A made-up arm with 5 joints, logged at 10 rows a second.
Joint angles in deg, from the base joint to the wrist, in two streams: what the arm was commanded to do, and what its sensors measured. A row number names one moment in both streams.
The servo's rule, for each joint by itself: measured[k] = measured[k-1] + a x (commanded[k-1-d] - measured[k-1]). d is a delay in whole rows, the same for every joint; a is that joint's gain. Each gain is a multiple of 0.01, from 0.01 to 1. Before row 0 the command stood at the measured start. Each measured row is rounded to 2 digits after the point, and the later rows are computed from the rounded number. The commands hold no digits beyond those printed.
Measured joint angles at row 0:
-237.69 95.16 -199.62 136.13 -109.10
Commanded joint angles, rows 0 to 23:
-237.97 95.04 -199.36 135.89 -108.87
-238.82 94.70 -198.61 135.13 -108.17
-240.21 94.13 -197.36 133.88 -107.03
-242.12 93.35 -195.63 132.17 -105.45
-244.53 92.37 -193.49 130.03 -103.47
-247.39 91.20 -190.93 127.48 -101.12
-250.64 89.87 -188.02 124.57 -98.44
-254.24 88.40 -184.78 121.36 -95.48
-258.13 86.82 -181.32 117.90 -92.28
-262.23 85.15 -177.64 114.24 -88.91
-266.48 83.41 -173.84 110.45 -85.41
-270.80 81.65 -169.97 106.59 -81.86
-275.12 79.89 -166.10 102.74 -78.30
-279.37 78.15 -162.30 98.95 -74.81
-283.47 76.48 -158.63 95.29 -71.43
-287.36 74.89 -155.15 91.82 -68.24
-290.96 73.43 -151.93 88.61 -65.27
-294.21 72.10 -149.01 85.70 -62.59
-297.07 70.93 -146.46 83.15 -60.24
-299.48 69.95 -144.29 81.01 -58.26
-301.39 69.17 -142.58 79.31 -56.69
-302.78 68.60 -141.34 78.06 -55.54
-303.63 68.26 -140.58 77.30 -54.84
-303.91 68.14 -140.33 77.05 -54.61
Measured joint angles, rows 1 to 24:
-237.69 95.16 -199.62 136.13 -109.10
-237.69 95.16 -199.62 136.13 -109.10
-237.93 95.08 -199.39 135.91 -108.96
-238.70 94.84 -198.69 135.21 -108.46
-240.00 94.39 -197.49 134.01 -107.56
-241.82 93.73 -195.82 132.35 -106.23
-244.15 92.87 -193.72 130.26 -104.49
-246.94 91.82 -191.21 127.76 -102.37
-250.12 90.59 -188.34 124.89 -99.89
-253.66 89.21 -185.14 121.71 -97.11
-257.50 87.70 -181.70 118.28 -94.07
-261.57 86.09 -178.05 114.64 -90.82
-265.79 84.40 -174.26 110.87 -87.41
-270.10 82.67 -170.40 107.02 -83.91
-274.42 80.92 -166.53 103.17 -80.38
-278.68 79.17 -162.72 99.37 -76.87
-282.80 77.48 -159.04 95.70 -73.44
-286.72 75.85 -155.54 92.21 -70.16
-290.37 74.33 -152.29 88.97 -67.08
-293.67 72.93 -149.34 86.03 -64.25
-296.59 71.67 -146.75 83.44 -61.72
-299.08 70.59 -144.54 81.25 -59.54
-301.07 69.70 -142.78 79.50 -57.74
-302.54 69.01 -141.48 78.20 -56.35
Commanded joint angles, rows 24 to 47:
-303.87 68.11 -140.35 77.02 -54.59
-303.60 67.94 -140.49 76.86 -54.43
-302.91 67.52 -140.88 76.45 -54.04
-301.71 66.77 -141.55 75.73 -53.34
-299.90 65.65 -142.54 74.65 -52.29
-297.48 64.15 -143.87 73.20 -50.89
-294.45 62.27 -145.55 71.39 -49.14
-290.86 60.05 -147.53 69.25 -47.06
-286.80 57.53 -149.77 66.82 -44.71
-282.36 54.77 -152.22 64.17 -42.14
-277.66 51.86 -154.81 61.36 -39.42
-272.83 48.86 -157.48 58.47 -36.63
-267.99 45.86 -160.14 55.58 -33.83
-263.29 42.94 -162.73 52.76 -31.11
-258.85 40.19 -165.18 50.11 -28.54
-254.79 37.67 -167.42 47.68 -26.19
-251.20 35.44 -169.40 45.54 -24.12
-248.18 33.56 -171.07 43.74 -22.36
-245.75 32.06 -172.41 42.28 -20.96
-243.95 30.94 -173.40 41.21 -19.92
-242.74 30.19 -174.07 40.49 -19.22
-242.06 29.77 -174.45 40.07 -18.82
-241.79 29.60 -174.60 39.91 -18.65
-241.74 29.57 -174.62 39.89 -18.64
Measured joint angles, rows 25 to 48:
-303.48 68.54 -140.67 77.39 -55.40
-303.85 68.29 -140.36 77.08 -54.90
-303.87 68.18 -140.35 77.03 -54.70
-303.64 68.03 -140.48 76.88 -54.53
-303.01 67.71 -140.84 76.49 -54.22
-301.89 67.12 -141.48 75.81 -53.67
-300.18 66.19 -142.43 74.77 -52.80
-297.86 64.90 -143.73 73.36 -51.60
-294.93 63.24 -145.37 71.59 -50.05
-291.43 61.23 -147.31 69.48 -48.17
-287.45 58.90 -149.52 67.09 -45.99
-283.07 56.30 -151.95 64.46 -43.56
-278.42 53.50 -154.52 61.67 -40.95
-273.61 50.58 -157.18 58.79 -38.23
-268.78 47.61 -159.84 55.90 -35.46
-264.06 44.67 -162.44 53.07 -32.72
-259.58 41.85 -164.91 50.41 -30.09
-255.46 39.22 -167.17 47.95 -27.63
-251.80 36.84 -169.18 45.78 -25.42
-248.69 34.77 -170.88 43.94 -23.49
-246.16 33.06 -172.26 42.45 -21.90
-244.26 31.72 -173.29 41.33 -20.65
-242.95 30.76 -173.99 40.57 -19.75
-242.18 30.14 -174.40 40.12 -19.16

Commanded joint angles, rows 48 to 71:
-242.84 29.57 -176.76 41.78 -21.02
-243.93 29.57 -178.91 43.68 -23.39
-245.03 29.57 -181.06 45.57 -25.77
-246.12 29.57 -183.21 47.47 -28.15
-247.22 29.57 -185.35 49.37 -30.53
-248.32 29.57 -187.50 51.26 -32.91
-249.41 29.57 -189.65 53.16 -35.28
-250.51 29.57 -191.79 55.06 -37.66
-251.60 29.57 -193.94 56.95 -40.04
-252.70 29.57 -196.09 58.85 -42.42
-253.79 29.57 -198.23 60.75 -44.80
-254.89 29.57 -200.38 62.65 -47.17
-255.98 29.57 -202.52 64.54 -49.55
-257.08 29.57 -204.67 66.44 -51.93
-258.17 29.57 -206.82 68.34 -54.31
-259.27 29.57 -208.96 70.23 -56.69
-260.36 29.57 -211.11 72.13 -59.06
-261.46 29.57 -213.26 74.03 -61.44
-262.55 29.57 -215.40 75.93 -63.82
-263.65 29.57 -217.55 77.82 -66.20
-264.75 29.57 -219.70 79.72 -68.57
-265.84 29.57 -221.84 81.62 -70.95
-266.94 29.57 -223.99 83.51 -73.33
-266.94 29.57 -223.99 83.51 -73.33
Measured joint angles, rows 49 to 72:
-241.84 29.80 -174.58 39.93 -18.84
-241.75 29.66 -174.62 39.89 -18.71
-242.69 29.60 -176.55 41.59 -20.17
-243.76 29.58 -178.67 43.47 -22.20
-244.85 29.57 -180.82 45.36 -24.45
-245.94 29.57 -182.97 47.26 -26.78
-247.04 29.57 -185.11 49.16 -29.14
-248.14 29.57 -187.26 51.05 -31.52
-249.23 29.57 -189.41 52.95 -33.89
-250.33 29.57 -191.55 54.85 -36.27
-251.42 29.57 -193.70 56.74 -38.65
-252.52 29.57 -195.85 58.64 -41.03
-253.61 29.57 -197.99 60.54 -43.41
-254.71 29.57 -200.14 62.44 -45.78
-255.80 29.57 -202.28 64.33 -48.16
-256.90 29.57 -204.43 66.23 -50.54
-257.99 29.57 -206.58 68.13 -52.92
-259.09 29.57 -208.72 70.02 -55.30
-260.18 29.57 -210.87 71.92 -57.67
-261.28 29.57 -213.02 73.82 -60.05
-262.37 29.57 -215.16 75.72 -62.43
-263.47 29.57 -217.31 77.61 -64.81
-264.57 29.57 -219.46 79.51 -67.18
-265.66 29.57 -221.60 81.41 -69.56

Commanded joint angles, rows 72 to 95:
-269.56 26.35 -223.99 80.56 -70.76
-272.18 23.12 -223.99 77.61 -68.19
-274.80 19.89 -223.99 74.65 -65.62
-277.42 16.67 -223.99 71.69 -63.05
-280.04 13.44 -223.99 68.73 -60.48
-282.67 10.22 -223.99 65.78 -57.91
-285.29 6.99 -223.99 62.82 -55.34
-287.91 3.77 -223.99 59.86 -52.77
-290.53 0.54 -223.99 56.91 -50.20
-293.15 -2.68 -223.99 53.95 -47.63
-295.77 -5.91 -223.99 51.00 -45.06
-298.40 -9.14 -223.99 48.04 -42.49
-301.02 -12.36 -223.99 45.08 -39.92
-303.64 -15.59 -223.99 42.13 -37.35
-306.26 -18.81 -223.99 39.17 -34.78
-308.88 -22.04 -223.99 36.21 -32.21
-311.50 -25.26 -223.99 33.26 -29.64
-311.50 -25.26 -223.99 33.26 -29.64
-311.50 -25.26 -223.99 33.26 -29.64
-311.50 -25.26 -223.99 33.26 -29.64
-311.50 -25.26 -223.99 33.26 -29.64
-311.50 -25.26 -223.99 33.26 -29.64
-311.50 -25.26 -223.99 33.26 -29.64
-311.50 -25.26 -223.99 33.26 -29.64
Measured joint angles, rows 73 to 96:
-266.76 29.57 -223.75 83.30 -71.94
-266.91 29.57 -223.97 83.49 -72.82
-269.19 27.54 -223.99 80.85 -71.52
-271.76 24.76 -223.99 77.93 -69.42
-274.37 21.69 -223.99 74.98 -67.03
-276.99 18.53 -223.99 72.02 -64.52
-279.61 15.32 -223.99 69.06 -61.97
-282.24 12.11 -223.99 66.11 -59.41
-284.86 8.88 -223.99 63.15 -56.85
-287.48 5.66 -223.99 60.19 -54.28
-290.10 2.43 -223.99 57.24 -51.71
-292.72 -0.79 -223.99 54.28 -49.14
-295.34 -4.02 -223.99 51.33 -46.57
-297.97 -7.25 -223.99 48.37 -44.00
-300.59 -10.47 -223.99 45.41 -41.43
-303.21 -13.70 -223.99 42.46 -38.86
-305.83 -16.92 -223.99 39.50 -36.29
-308.45 -20.15 -223.99 36.54 -33.72
-311.07 -23.37 -223.99 33.59 -31.15
-311.44 -24.56 -223.99 33.29 -30.20
-311.49 -25.00 -223.99 33.26 -29.85
-311.50 -25.16 -223.99 33.26 -29.72
-311.50 -25.22 -223.99 33.26 -29.67
-311.50 -25.25 -223.99 33.26 -29.65

